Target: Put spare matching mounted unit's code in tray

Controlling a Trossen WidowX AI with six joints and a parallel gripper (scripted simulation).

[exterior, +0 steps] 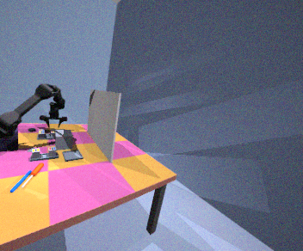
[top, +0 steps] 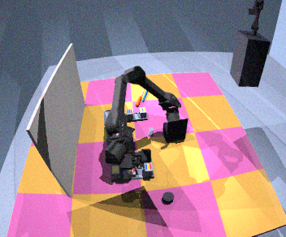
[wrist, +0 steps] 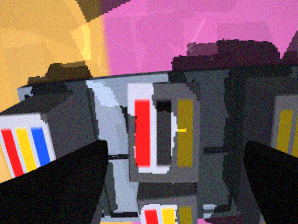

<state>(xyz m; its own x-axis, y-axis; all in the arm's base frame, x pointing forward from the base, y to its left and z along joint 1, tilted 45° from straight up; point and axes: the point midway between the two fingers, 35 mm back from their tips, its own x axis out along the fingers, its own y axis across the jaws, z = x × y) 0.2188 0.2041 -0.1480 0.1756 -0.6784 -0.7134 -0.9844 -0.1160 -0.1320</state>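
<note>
Right now the grey tray is 41 cm to the right of my gripper tip, 12 cm ahead of it and 6 cm below it. Also, from my gripper tip: grey panel: 31 cm ahead, 22 cm to the right, 16 cm above; then black disc: 16 cm behind, 13 cm to the left, 6 cm below; then mounted unit: 22 cm to the right, 7 cm ahead, 2 cm below.
</note>
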